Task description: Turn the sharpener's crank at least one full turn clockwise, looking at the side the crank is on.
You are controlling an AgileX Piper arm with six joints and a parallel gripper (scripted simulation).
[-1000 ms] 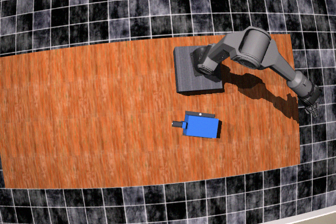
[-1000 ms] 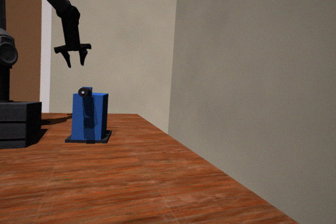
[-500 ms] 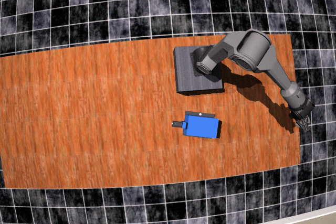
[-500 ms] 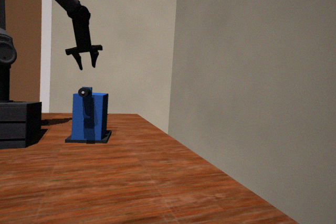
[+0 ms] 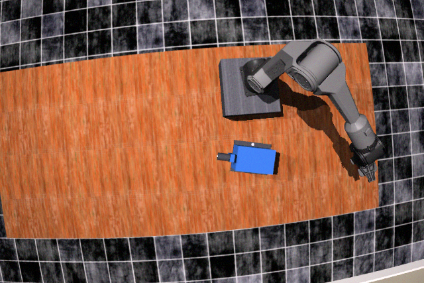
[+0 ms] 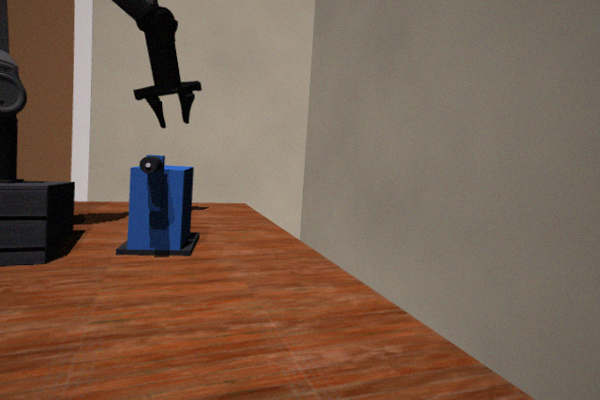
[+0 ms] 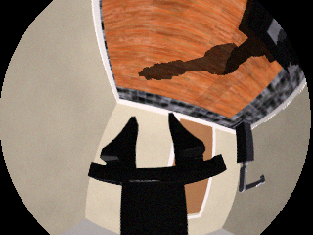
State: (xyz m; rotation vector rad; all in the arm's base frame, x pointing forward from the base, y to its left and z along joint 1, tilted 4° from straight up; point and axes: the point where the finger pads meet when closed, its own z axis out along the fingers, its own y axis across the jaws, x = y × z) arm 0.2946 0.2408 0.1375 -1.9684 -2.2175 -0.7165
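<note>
Right now the black knob is 9 cm behind my hand, 40 cm to the right of it and 8 cm below it.
</note>
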